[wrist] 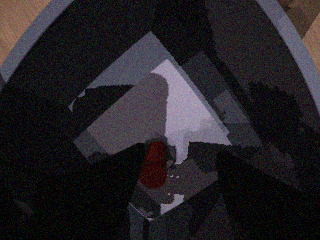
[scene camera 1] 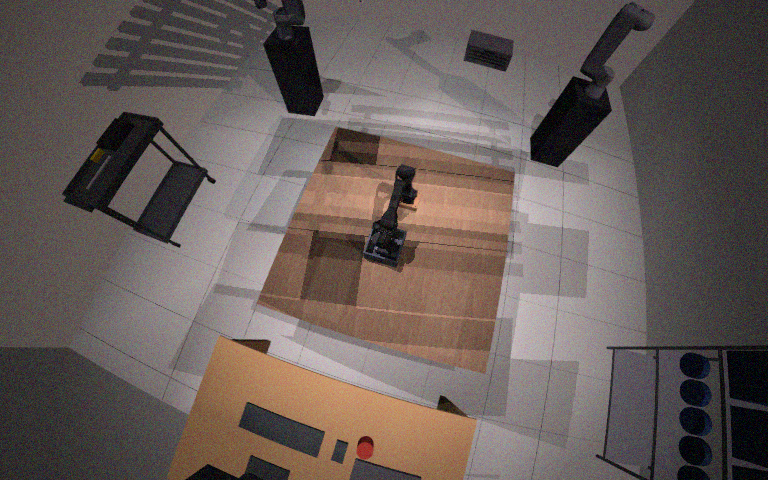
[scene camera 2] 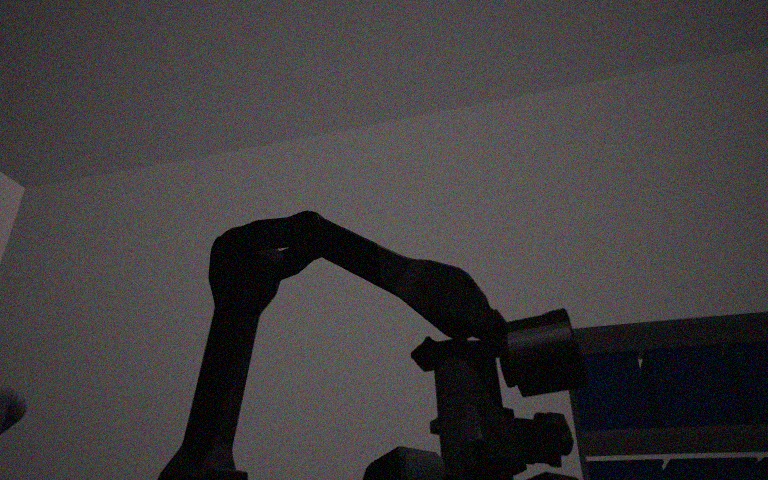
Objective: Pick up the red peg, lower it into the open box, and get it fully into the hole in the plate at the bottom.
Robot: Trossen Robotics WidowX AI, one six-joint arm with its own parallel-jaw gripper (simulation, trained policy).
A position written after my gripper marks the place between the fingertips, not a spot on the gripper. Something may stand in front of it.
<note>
I see my gripper [wrist: 180, 153], a grey box [wrist: 248, 70] and a plate [wrist: 162, 107].
Scene camera 2 does not show the grey box: it is out of frame. Scene camera 2 misses the plate: it is out of frame.
</note>
